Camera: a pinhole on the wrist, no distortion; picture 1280 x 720 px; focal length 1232.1 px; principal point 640.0 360.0 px. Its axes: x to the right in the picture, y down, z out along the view. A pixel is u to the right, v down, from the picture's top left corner.
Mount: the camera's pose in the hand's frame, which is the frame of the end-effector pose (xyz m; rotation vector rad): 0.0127 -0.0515 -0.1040 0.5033 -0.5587 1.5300
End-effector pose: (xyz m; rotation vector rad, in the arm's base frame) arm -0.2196 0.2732 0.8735 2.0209 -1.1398 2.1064
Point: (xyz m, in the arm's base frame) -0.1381 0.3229 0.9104
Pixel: 1163 464
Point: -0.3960 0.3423 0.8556
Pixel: behind the camera
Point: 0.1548 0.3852 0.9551
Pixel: 742 485
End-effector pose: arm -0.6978 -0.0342 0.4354 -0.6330 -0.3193 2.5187
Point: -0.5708 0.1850 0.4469
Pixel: outside the picture
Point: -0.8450 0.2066 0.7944
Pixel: 949 82
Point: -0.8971 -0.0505 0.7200
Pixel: outside the picture
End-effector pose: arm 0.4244 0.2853 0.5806 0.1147 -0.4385 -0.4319
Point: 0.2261 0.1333 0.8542
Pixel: 1216 321
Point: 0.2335 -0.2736 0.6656
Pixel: 103 106
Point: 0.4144 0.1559 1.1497
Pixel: outside the picture
